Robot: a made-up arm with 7 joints.
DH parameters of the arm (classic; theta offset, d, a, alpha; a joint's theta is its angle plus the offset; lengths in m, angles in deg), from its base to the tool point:
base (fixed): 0 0 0 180
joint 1: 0 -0.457 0.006 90
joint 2: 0 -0.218 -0.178 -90
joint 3: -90 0.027 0.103 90
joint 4: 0 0.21 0.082 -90
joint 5: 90 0.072 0.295 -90
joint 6: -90 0.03 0.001 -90
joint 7: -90 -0.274 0.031 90
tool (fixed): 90 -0.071 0 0
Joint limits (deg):
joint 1: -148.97..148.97
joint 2: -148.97..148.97
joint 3: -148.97..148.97
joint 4: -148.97..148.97
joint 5: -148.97..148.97
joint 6: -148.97..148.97
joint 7: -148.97..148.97
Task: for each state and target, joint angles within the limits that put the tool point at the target. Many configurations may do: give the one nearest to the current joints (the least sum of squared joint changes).
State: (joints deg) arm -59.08 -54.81 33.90 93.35 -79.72 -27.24 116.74
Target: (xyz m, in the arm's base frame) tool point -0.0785 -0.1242 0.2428
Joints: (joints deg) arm -79.72 -21.58 59.94 89.79 -82.49 -16.46 113.66
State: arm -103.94 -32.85 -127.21 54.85 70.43 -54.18 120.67
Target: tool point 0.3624 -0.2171 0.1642
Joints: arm -96.63 -59.81 -98.61 52.47 54.36 -56.47 119.77
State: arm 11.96 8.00 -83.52 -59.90 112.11 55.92 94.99
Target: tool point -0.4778 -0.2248 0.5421
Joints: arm 1.58 17.19 -59.21 -62.06 104.80 13.85 108.29
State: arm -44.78 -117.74 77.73 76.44 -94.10 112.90 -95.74
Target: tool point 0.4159 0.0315 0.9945
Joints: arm -26.51 -148.97 93.44 64.79 -85.51 145.78 -87.11
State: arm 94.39 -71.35 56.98 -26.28 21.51 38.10 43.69
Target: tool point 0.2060 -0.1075 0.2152
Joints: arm 52.42 -74.13 20.40 -40.00 34.49 39.42 36.09
